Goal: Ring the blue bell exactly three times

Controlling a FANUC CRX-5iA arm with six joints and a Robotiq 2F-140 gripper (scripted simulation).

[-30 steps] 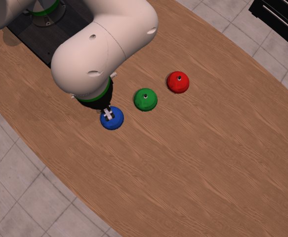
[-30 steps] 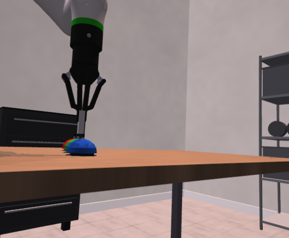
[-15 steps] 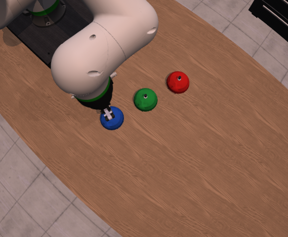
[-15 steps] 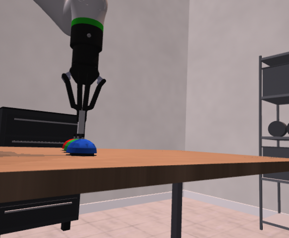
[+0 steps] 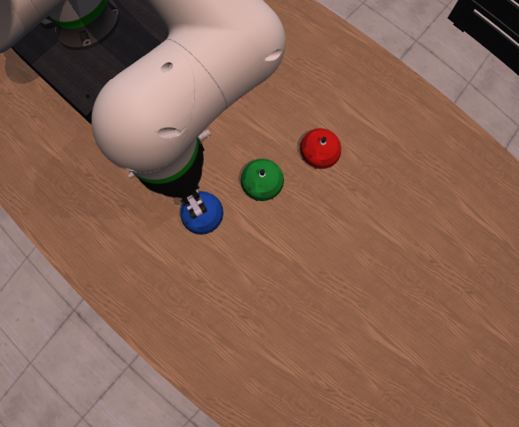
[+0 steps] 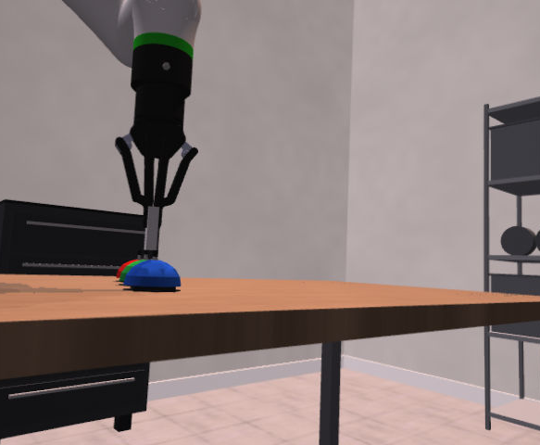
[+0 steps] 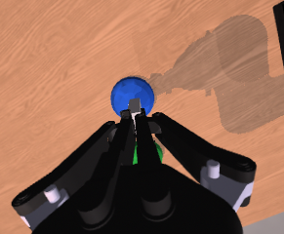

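The blue bell is 6 cm below my hand and 1 cm ahead of it. The rest, counted from my hand: green bell (11 cm to the left, 7 cm ahead, 5 cm below); red bell (23 cm to the left, 14 cm ahead, 5 cm below).
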